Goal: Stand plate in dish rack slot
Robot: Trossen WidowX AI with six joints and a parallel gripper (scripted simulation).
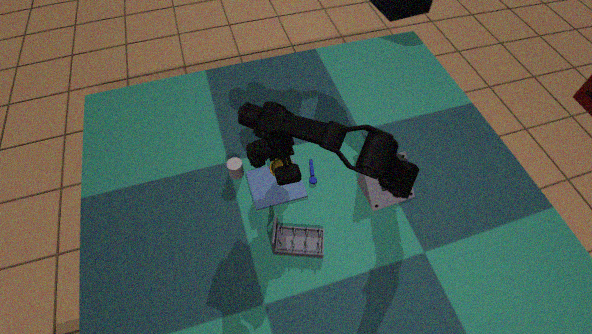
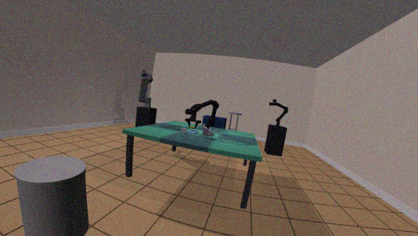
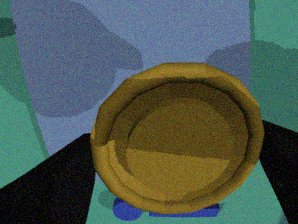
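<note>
Now: gripper tip 20 mm short of the blue mat, 10 mm to the right of it and 40 mm above it. Round my gripper tip: blue spoon: 90 mm behind, 20 mm to the left, 40 mm below; cup: 120 mm ahead, 70 mm to the right, 20 mm below; yellow plate: 10 mm above.
</note>
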